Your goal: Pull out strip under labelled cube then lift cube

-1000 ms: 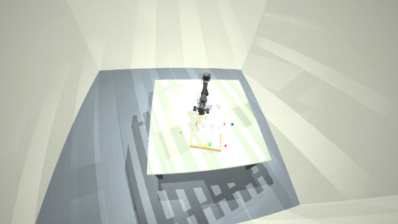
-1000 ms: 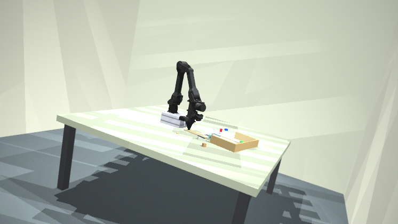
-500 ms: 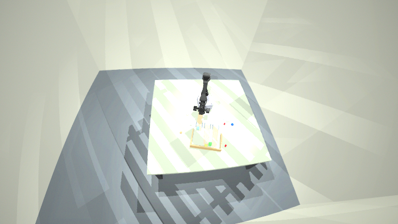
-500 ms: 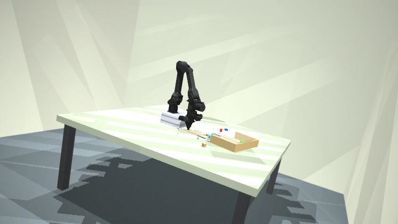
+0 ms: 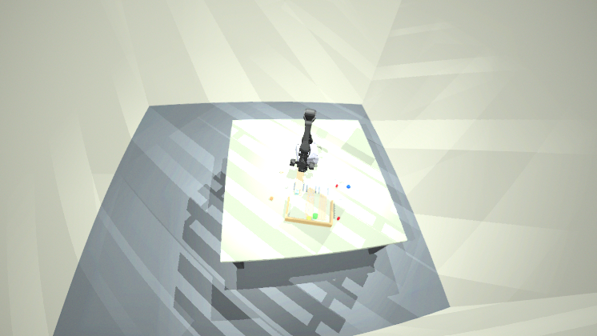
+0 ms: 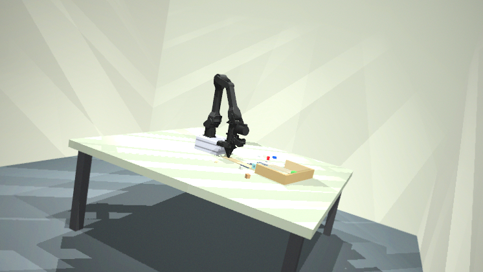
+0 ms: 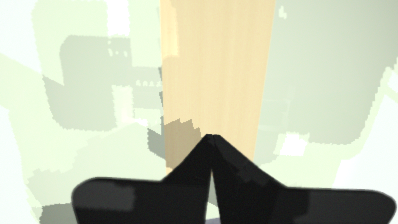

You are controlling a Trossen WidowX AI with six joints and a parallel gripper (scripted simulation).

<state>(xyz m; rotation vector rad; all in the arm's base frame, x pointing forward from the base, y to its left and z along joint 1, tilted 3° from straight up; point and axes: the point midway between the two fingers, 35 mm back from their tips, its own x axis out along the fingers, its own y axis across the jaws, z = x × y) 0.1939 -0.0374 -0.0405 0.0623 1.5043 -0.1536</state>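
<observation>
My gripper tip is now 21 cm short of the labelled cube, 3 cm to the left of it and 2 cm below it. From my gripper tip the other things lie so: orange cube (27 cm ahead, 21 cm to the right, 1 cm above); then blue piece (38 cm to the left, 12 cm ahead).
</observation>
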